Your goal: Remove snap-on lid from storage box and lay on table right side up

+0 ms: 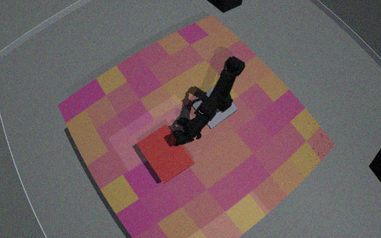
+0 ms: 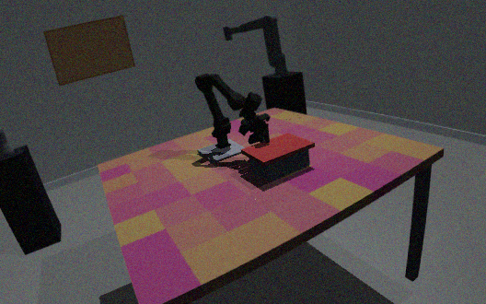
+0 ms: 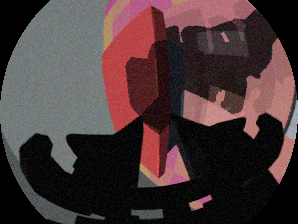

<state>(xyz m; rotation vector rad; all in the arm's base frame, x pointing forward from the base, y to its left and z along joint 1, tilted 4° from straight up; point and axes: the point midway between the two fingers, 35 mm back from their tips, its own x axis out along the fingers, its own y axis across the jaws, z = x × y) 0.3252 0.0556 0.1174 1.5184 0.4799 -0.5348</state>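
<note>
The red lid lies 8 cm ahead of my gripper tip. Round my gripper tip: dark blue storage box 8 cm ahead, 4 cm below.
</note>
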